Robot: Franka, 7 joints.
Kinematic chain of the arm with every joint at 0, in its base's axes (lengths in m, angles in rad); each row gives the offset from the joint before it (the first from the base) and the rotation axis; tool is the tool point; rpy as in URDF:
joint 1: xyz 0 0 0.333 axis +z
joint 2: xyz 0 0 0 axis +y
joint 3: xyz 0 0 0.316 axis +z
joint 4: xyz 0.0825 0 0 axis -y
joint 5: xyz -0.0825 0 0.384 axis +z
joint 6: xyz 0 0 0 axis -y
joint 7: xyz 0.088 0 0 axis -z
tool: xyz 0 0 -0.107 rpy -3.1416 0 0
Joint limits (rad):
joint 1: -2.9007..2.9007
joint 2: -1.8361..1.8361
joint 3: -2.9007..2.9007
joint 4: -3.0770..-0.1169
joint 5: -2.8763..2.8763
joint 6: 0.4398..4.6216
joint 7: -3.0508..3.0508
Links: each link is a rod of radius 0.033 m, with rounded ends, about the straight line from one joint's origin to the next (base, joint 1, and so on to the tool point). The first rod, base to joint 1, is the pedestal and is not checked.
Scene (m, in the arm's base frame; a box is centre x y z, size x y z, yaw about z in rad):
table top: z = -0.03
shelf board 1: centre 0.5 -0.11 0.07 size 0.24 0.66 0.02 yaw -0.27
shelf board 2: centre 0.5 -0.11 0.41 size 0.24 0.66 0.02 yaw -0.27
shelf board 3: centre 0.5 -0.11 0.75 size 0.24 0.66 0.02 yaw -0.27
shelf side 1: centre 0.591 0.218 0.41 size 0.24 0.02 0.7 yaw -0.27
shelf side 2: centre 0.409 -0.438 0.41 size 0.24 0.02 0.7 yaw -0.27
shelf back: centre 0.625 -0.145 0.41 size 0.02 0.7 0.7 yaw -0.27
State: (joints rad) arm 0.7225 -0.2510 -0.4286 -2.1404 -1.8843 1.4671 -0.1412
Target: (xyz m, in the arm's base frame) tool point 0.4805 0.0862 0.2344
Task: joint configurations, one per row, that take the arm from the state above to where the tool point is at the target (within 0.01 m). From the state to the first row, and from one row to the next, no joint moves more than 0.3 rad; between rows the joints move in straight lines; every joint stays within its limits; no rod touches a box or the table.
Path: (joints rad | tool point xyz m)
1: 0.7537 -0.5194 -0.2625 -2.3633 -1.7909 1.3353 -0.1412 | 0.4057 0.0515 0.6103
2: 0.7850 -0.7879 -0.0965 -2.5863 -1.6975 1.2035 -0.1412 | 0.3046 0.0674 0.6042
3: 0.8153 -0.5161 -0.1217 -2.6590 -1.7136 1.3081 -0.1412 | 0.3467 0.1206 0.4853
4: 0.8456 -0.2443 -0.1469 -2.7317 -1.7297 1.4127 -0.1412 | 0.3519 0.1423 0.3559
5: 0.8759 0.0274 -0.1721 -2.8043 -1.7458 1.5172 -0.1412 | 0.3233 0.1297 0.2344
6: 0.7954 0.1729 -0.2511 -2.6041 -1.8059 1.5731 -0.1412 | 0.4020 0.1185 0.2339
7: 0.7150 0.3183 -0.3302 -2.4040 -1.8660 1.6291 -0.1412 | 0.4805 0.0862 0.2344

